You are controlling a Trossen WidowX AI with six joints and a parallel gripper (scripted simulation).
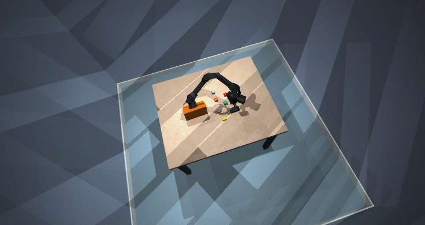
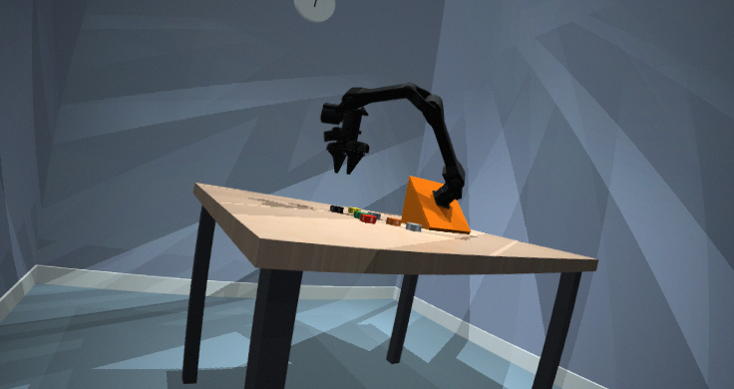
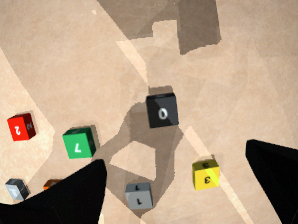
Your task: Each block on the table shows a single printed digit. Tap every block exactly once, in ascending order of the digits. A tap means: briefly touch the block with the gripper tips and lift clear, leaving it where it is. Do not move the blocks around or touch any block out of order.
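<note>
The black block is 110 mm below my gripper tip. The rest, counted from my gripper tip: yellow block (100 mm behind, 50 mm to the right, 110 mm below); then white block (120 mm behind, 40 mm to the left, 110 mm below); then green block (40 mm behind, 110 mm to the left, 110 mm below).
</note>
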